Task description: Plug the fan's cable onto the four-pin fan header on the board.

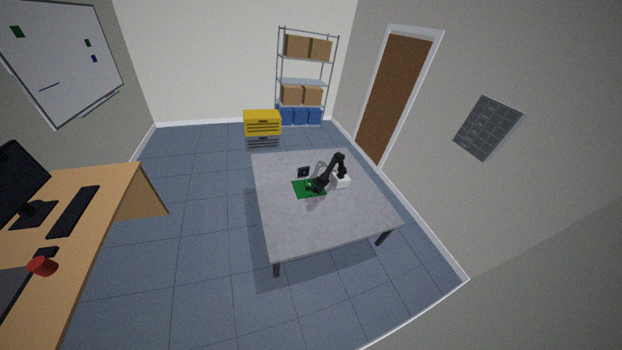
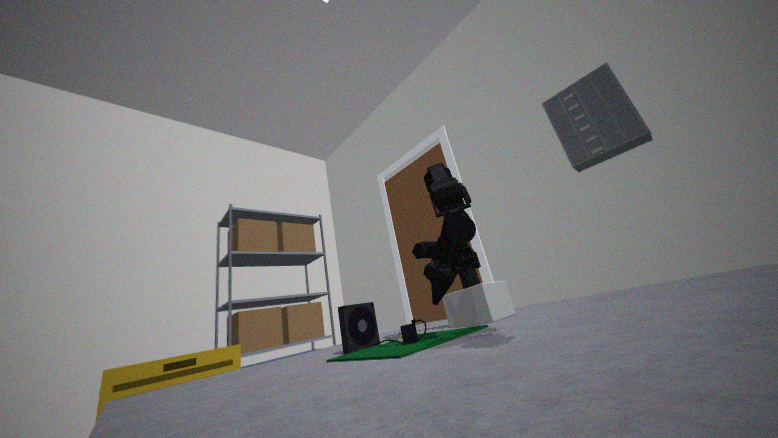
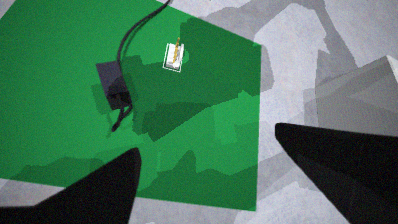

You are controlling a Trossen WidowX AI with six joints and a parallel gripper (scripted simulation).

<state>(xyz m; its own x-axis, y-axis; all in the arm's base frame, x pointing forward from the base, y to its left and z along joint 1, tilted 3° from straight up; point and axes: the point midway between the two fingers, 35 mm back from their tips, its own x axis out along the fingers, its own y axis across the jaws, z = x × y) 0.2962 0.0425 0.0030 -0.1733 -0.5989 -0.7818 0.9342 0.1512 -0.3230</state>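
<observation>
The dark fan plug lies 7 cm ahead of my gripper tip, 6 cm to the right of it and 6 cm below it. Round my gripper tip: white four-pin fan header (12 cm to the right, 9 cm below, 1 cm ahead); then black fan (25 cm to the right, 3 cm below, 1 cm ahead); then green board (10 cm below, 8 cm to the right, 4 cm ahead).
</observation>
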